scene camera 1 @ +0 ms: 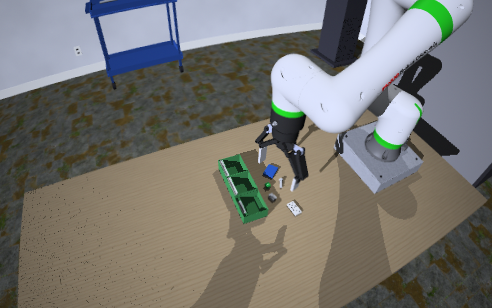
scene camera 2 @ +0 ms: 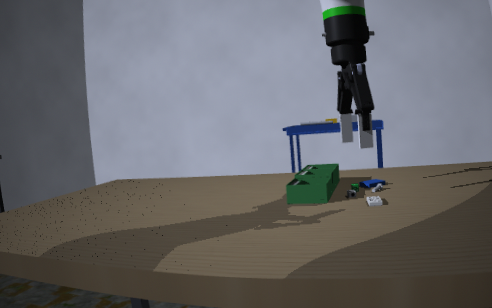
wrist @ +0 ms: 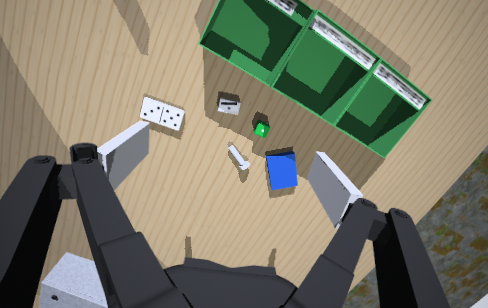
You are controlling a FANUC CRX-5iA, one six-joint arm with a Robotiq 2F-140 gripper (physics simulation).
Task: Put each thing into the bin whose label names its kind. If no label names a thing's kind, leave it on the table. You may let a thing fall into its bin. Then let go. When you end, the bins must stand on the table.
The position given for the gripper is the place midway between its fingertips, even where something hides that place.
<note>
In view: the gripper (scene camera 2: pixel 356 144), a blue block (wrist: pixel 282 167), a green three-compartment bin unit (scene camera 1: pixel 250 205) and a white domino (wrist: pixel 152 110).
The green three-compartment bin unit shows as well in scene camera 2 (scene camera 2: pixel 316 183) and in the wrist view (wrist: pixel 310 59). The gripper also shows in scene camera 1 (scene camera 1: pixel 277 174) and in the wrist view (wrist: pixel 232 152).
</note>
